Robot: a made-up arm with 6 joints. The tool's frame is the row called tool.
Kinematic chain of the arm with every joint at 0, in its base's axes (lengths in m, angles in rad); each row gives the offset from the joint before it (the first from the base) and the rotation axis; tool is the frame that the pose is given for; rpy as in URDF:
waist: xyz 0 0 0.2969 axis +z
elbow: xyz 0 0 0 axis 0 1 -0.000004
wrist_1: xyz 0.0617 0 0.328 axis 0 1 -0.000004
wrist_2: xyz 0.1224 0 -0.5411 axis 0 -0.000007 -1
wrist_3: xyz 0 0 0 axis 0 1 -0.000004
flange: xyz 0.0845 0 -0.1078 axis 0 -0.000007 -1
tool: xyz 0 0 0 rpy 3.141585 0 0
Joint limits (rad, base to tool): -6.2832..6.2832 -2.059..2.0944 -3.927..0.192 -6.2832..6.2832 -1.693..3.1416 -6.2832..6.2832
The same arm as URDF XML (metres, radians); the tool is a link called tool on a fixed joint. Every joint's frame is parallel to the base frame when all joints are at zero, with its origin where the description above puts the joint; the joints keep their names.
<robot name="arm">
<joint name="waist" type="revolute"><parent link="base_link"/><child link="link1"/><origin xyz="0 0 0.2969" rpy="0 0 0"/><axis xyz="0 0 1"/><limit lower="-6.2832" upper="6.2832"/></joint>
<joint name="elbow" type="revolute"><parent link="link1"/><child link="link2"/><origin xyz="0 0 0" rpy="0 0 0"/><axis xyz="0 1 0"/><limit lower="-2.059" upper="2.0944"/></joint>
<joint name="wrist_1" type="revolute"><parent link="link2"/><child link="link3"/><origin xyz="0.0617 0 0.328" rpy="0 0 0"/><axis xyz="0 1 0"/><limit lower="-3.927" upper="0.192"/></joint>
<joint name="wrist_2" type="revolute"><parent link="link3"/><child link="link4"/><origin xyz="0.1224 0 -0.5411" rpy="0 0 0"/><axis xyz="0 0 -1"/><limit lower="-6.2832" upper="6.2832"/></joint>
<joint name="wrist_3" type="revolute"><parent link="link4"/><child link="link5"/><origin xyz="0 0 0" rpy="0 0 0"/><axis xyz="0 1 0"/><limit lower="-1.693" upper="3.1416"/></joint>
<joint name="flange" type="revolute"><parent link="link5"/><child link="link6"/><origin xyz="0.0845 0 -0.1078" rpy="0 0 0"/><axis xyz="0 0 -1"/><limit lower="-6.2832" upper="6.2832"/></joint>
<joint name="tool_fixed" type="fixed"><parent link="link6"/><child link="tool"/><origin xyz="0 0 0" rpy="3.1416 0 0"/></joint>
<link name="base_link"/>
<link name="link1"/>
<link name="link2"/>
<link name="link3"/>
<link name="link4"/>
<link name="link5"/>
<link name="link6"/>
<link name="tool"/>
</robot>

